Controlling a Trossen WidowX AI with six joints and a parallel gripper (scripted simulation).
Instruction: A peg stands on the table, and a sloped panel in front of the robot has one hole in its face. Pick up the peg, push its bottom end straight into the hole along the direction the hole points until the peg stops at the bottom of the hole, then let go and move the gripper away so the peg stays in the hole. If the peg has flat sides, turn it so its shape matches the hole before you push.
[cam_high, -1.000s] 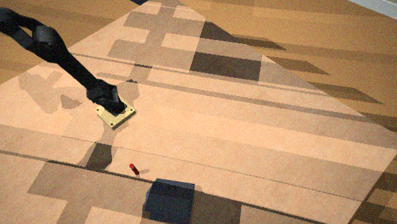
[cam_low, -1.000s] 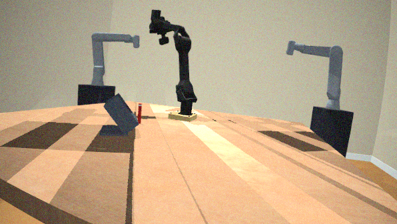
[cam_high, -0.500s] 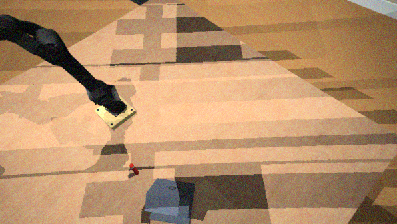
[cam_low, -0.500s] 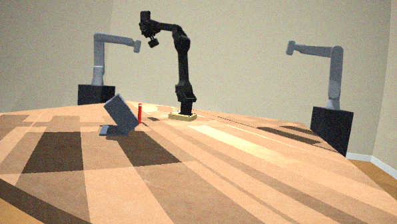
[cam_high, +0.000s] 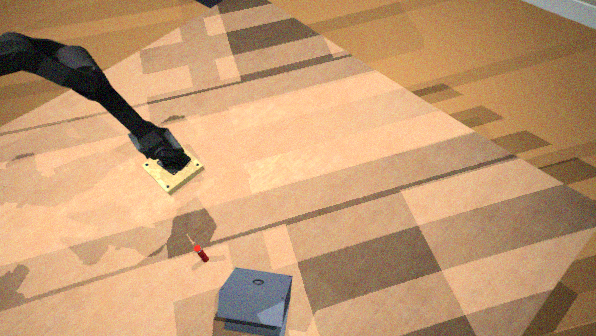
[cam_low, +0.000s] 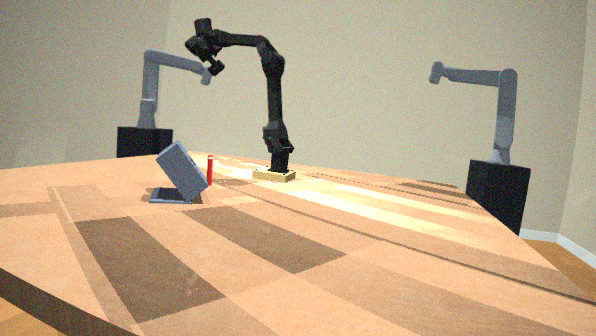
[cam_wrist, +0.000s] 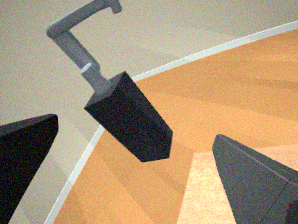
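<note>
Now: the peg 50 cm ahead of my gripper tip, 36 cm below it and 27 cm to the left of it. Round my gripper tip: sloped panel 67 cm ahead, 36 cm below, 27 cm to the left; panel foot 68 cm ahead, 42 cm below, 25 cm to the left.
</note>
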